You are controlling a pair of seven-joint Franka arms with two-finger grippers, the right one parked.
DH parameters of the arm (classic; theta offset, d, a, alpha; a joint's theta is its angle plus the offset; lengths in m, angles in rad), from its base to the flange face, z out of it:
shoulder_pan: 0 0.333 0 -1.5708
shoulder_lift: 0 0 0 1.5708
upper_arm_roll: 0 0.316 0.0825 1.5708
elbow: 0 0 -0.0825 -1.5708
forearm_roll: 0 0.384 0 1.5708
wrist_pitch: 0 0 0.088 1.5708
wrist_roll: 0 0.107 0 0
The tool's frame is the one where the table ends.
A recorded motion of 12 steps. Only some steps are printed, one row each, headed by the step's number.
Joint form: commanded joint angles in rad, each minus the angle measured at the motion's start. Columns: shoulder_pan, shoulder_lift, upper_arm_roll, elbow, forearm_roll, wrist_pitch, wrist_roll.
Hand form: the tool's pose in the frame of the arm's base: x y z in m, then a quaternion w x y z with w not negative. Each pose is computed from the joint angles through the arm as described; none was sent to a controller.
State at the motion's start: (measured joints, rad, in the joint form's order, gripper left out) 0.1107 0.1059 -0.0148 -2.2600 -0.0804 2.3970 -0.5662
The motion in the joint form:
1: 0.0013 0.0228 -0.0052 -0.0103 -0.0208 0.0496 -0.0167
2: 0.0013 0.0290 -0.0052 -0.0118 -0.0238 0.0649 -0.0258
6: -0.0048 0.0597 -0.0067 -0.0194 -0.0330 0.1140 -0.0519
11: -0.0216 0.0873 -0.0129 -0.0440 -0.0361 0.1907 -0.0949
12: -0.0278 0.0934 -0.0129 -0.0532 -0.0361 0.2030 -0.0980
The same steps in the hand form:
1: 0.5336 0.0492 0.3060 0.03931 0.92944 0.36657 0.01462
2: 0.5344 0.0495 0.3035 0.04089 0.92708 0.37218 0.01796
6: 0.5360 0.0463 0.2885 0.04404 0.92143 0.38542 0.02205
11: 0.5343 0.0350 0.2712 0.04720 0.91569 0.39777 0.03259
12: 0.5321 0.0317 0.2655 0.04634 0.91620 0.39681 0.03111

